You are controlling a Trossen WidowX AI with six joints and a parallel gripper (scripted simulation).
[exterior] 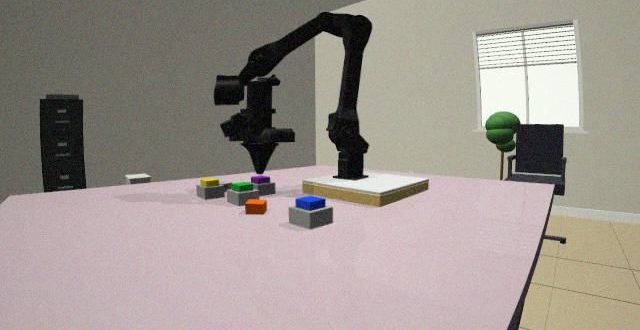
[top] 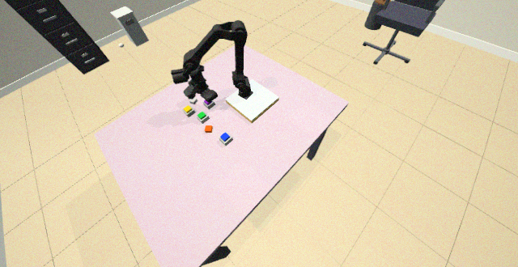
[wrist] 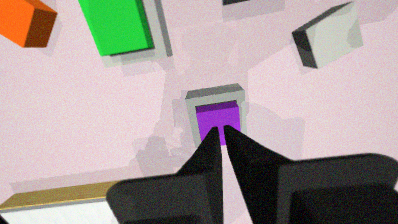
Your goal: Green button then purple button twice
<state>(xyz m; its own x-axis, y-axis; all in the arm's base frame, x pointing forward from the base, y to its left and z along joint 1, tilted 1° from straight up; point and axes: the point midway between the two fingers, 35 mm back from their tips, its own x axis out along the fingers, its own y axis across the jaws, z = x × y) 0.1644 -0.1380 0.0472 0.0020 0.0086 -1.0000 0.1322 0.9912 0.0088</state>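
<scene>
Right now the green button is 9 cm ahead of my gripper tip, 4 cm to the left of it and 1 cm below it. From my gripper tip the other things lie so: small grey block 4 cm ahead, 10 cm to the right, 4 cm below; yellow button 10 cm ahead, 5 cm to the right, 1 cm below; purple button 1 cm below.
</scene>
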